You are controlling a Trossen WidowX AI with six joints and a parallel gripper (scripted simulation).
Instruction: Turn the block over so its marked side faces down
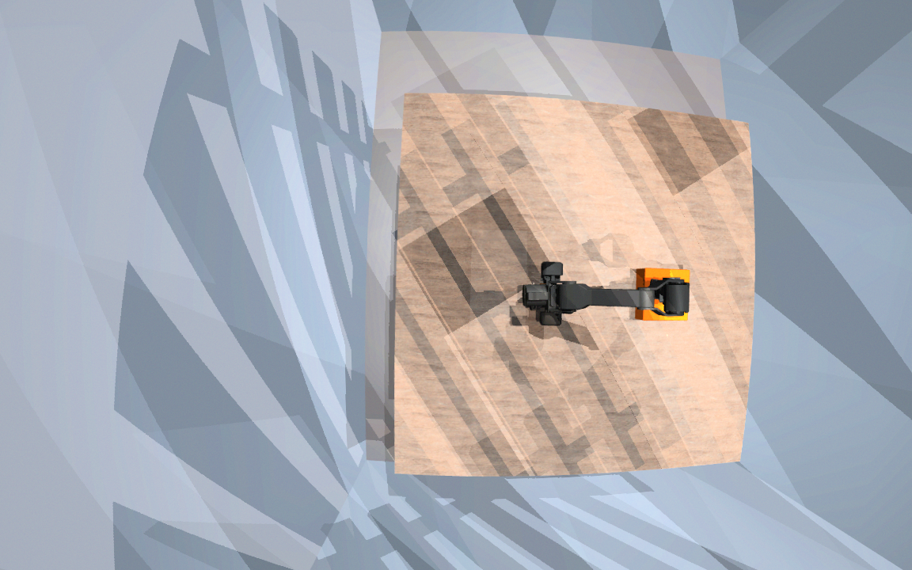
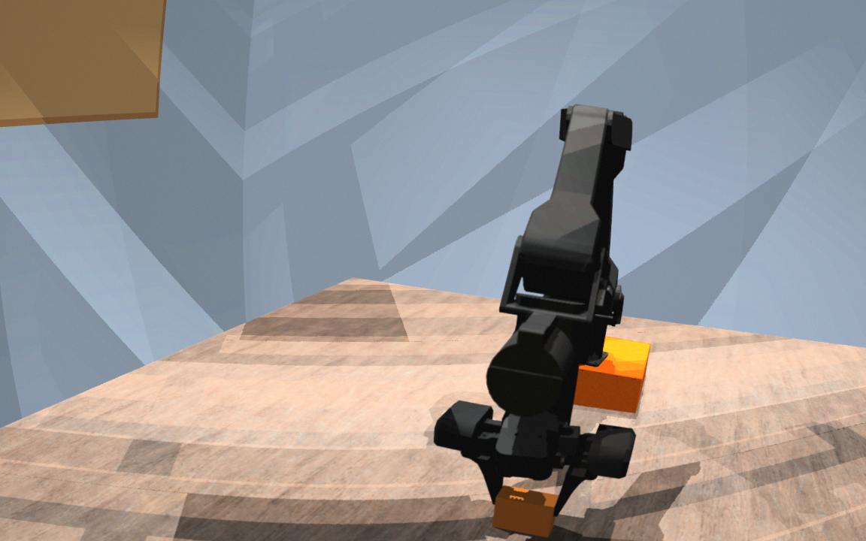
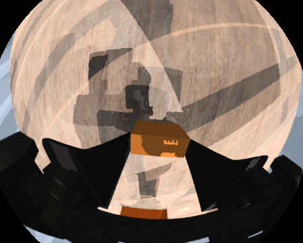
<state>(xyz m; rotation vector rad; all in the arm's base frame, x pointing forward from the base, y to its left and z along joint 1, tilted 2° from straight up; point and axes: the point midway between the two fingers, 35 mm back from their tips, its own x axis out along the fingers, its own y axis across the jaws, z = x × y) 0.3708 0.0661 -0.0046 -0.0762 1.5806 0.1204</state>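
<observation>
Right now the block is 10 mm behind my gripper tip.
</observation>
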